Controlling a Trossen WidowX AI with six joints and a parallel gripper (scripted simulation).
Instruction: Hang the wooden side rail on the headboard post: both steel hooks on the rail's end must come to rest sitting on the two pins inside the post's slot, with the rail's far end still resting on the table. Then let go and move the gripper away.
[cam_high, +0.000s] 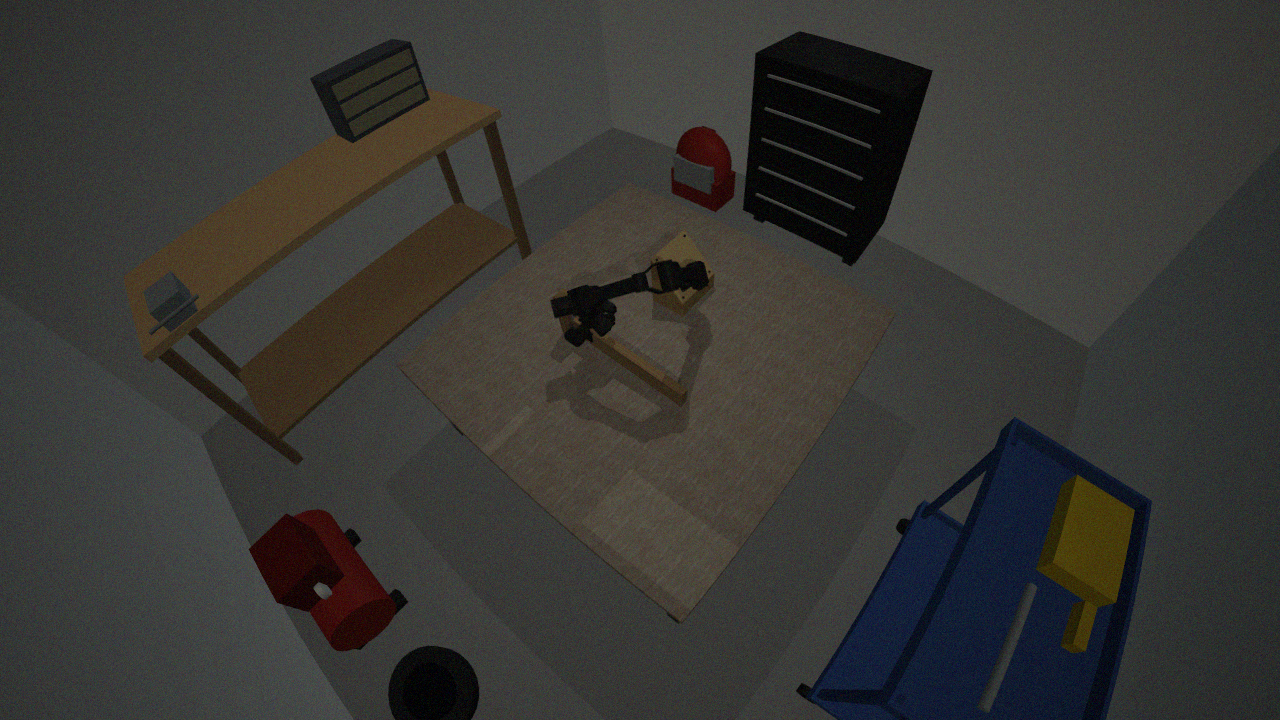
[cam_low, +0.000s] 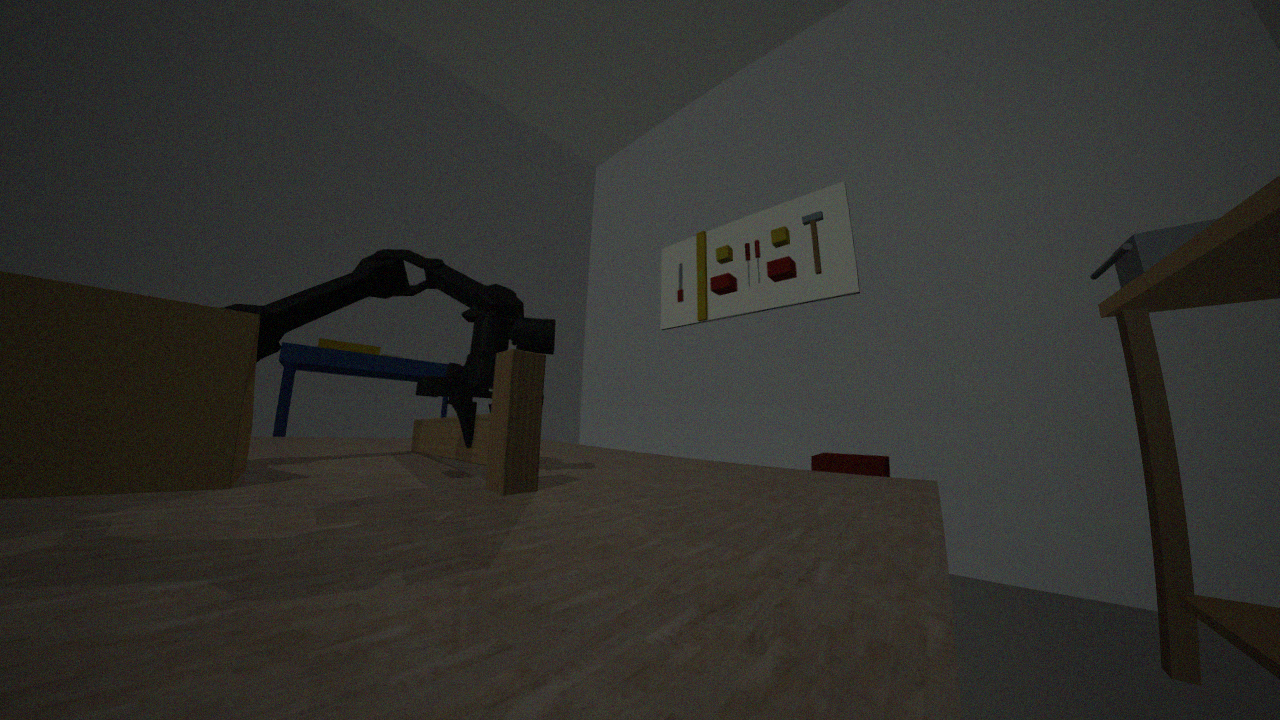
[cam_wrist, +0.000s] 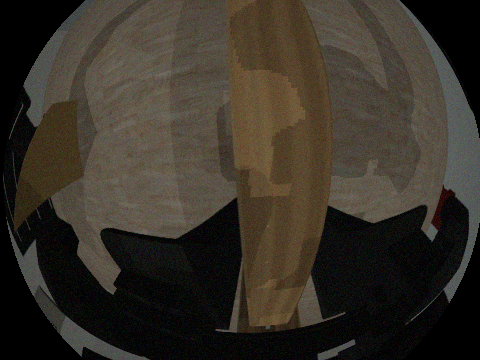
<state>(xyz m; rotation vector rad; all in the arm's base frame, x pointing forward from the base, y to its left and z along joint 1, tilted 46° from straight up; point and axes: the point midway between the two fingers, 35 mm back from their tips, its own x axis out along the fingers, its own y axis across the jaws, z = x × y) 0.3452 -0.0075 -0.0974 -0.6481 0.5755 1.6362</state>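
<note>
The post lies 110 mm to the right of my gripper tip, 40 mm above it and 10 mm ahead of it.
</note>
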